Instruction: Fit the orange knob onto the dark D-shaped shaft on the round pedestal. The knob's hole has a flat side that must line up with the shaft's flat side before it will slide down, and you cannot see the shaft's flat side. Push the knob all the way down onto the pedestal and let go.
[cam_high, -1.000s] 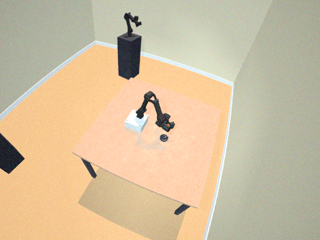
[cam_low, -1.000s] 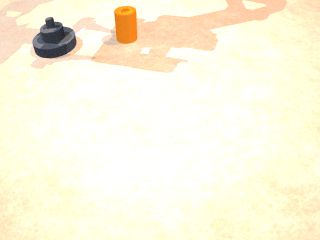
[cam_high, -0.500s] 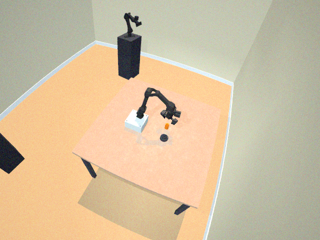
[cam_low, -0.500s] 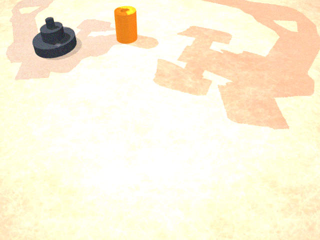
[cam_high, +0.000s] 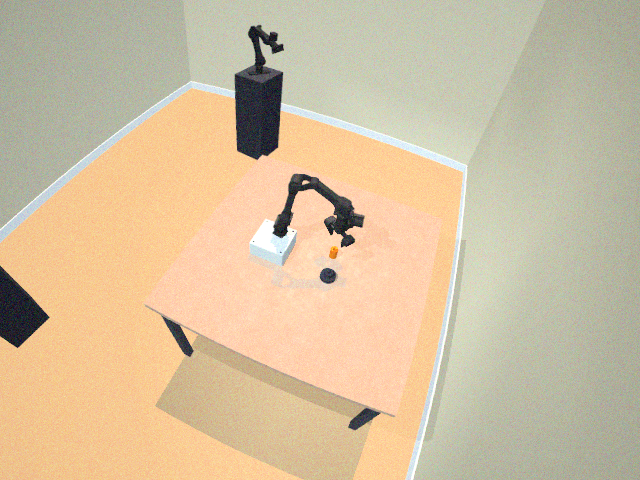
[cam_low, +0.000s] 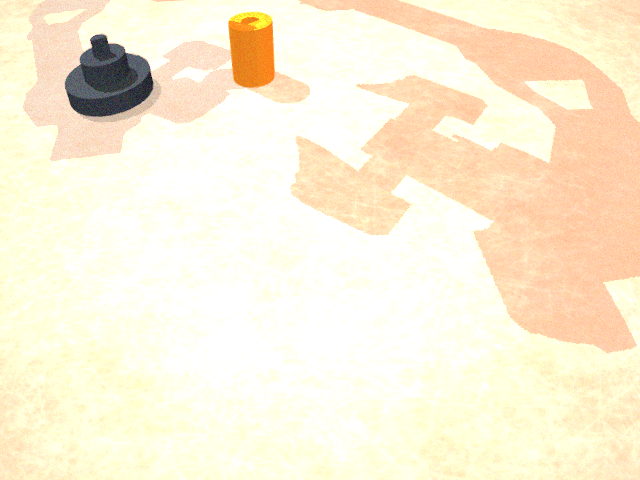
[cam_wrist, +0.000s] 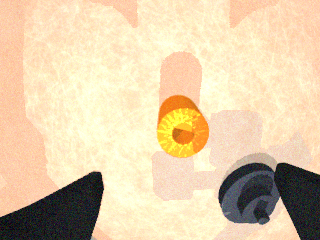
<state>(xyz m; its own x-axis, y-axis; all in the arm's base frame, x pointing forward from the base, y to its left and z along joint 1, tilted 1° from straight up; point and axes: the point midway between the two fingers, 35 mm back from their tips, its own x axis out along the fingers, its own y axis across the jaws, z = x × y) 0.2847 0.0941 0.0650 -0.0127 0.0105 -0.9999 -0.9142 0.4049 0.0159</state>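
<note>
Now: gripper tip 10 cm above the orange knob. Round my gripper tip: round pedestal: 14 cm to the right, 9 cm below, 4 cm ahead.
</note>
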